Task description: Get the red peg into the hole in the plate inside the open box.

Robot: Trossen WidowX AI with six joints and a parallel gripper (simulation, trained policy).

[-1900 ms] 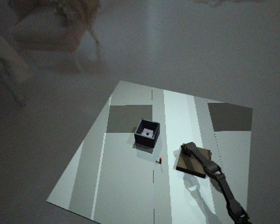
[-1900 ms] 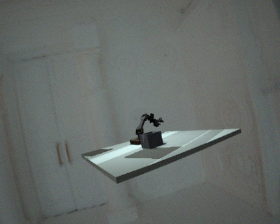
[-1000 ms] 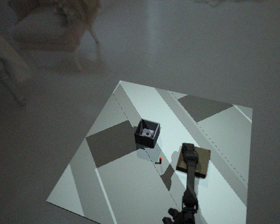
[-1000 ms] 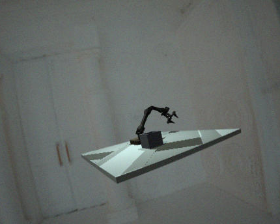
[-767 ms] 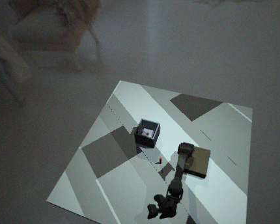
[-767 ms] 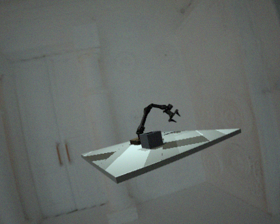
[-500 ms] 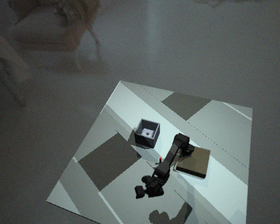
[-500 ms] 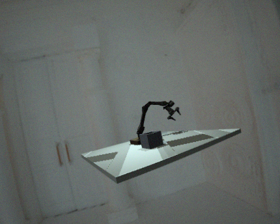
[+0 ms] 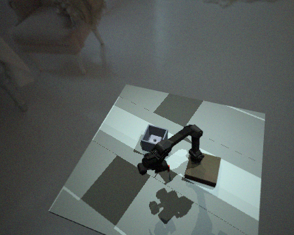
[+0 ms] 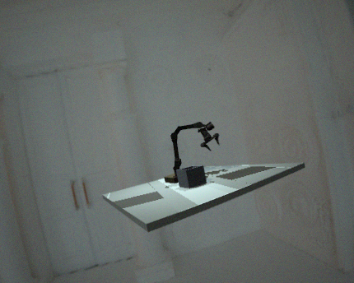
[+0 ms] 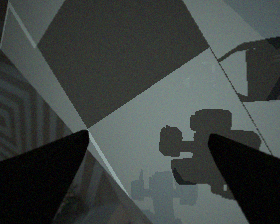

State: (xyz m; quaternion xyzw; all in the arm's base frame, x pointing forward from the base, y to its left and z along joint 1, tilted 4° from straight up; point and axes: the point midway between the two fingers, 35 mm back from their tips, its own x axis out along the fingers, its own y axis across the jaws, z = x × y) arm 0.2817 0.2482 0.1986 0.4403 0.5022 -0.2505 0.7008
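Right now the red peg is 20 cm below my gripper tip, 15 cm to the right of it and 11 cm behind it. Also, from my gripper tip: pale plate (36 cm to the right, 19 cm below, 3 cm ahead).
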